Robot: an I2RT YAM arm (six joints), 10 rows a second.
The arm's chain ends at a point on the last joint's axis. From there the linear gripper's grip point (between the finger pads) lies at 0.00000 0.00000 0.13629 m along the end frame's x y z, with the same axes.
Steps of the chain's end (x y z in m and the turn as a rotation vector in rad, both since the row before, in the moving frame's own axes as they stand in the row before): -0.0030 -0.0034 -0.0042 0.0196 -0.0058 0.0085; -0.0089 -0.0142 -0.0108 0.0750 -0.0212 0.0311; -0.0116 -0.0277 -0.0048 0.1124 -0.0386 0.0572; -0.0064 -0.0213 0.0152 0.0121 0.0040 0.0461; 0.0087 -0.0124 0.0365 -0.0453 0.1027 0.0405; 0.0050 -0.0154 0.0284 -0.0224 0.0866 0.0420; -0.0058 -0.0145 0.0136 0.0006 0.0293 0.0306; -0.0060 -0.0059 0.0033 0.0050 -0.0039 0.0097; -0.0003 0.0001 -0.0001 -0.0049 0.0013 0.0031
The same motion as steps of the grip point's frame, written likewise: -0.0038 -0.0061 -0.0042 0.0196 -0.0058 0.0085; -0.0116 -0.0245 -0.0112 0.0750 -0.0212 0.0311; -0.0164 -0.0431 -0.0058 0.1124 -0.0386 0.0572; -0.0058 -0.0229 0.0152 0.0121 0.0040 0.0461; 0.0225 -0.0060 0.0356 -0.0453 0.1027 0.0405; 0.0167 -0.0121 0.0279 -0.0224 0.0866 0.0420; -0.0018 -0.0145 0.0135 0.0006 0.0293 0.0306; -0.0065 -0.0066 0.0033 0.0050 -0.0039 0.0097; -0.0001 0.0008 -0.0001 -0.0049 0.0013 0.0031
